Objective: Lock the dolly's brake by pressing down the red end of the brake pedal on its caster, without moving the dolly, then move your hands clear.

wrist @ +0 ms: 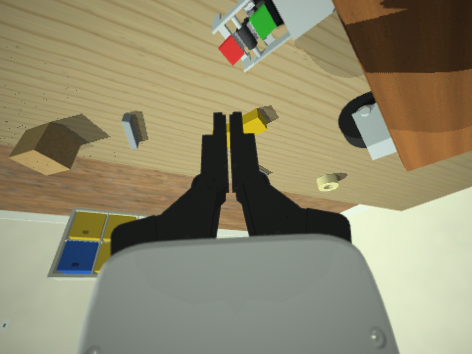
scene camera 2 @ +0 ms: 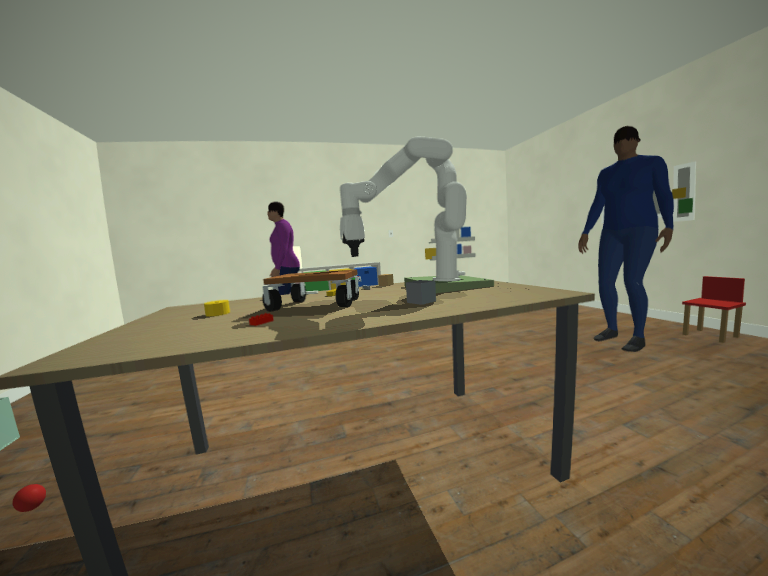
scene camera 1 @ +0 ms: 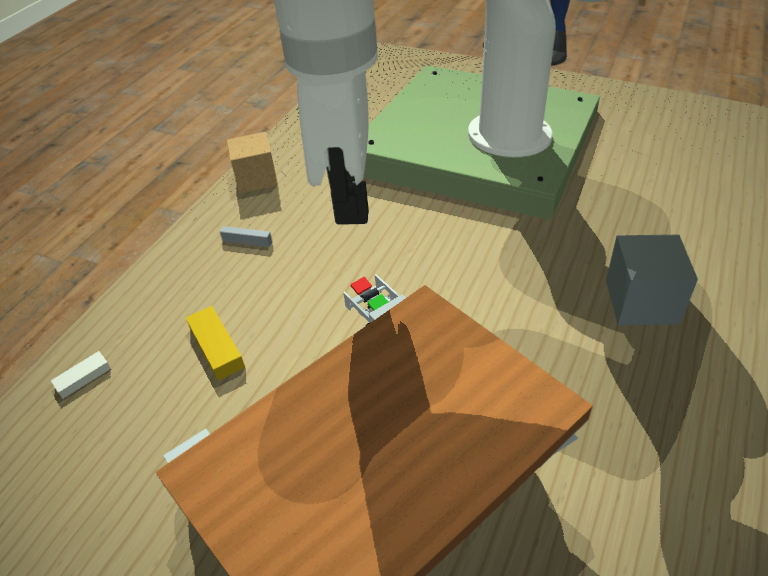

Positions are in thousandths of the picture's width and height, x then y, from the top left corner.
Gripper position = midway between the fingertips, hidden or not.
my gripper: wrist 484,363; scene camera 2 463,445; scene camera 1 459,381
dolly: wrist 870,174; scene camera 2 355,523; scene camera 1 519,770
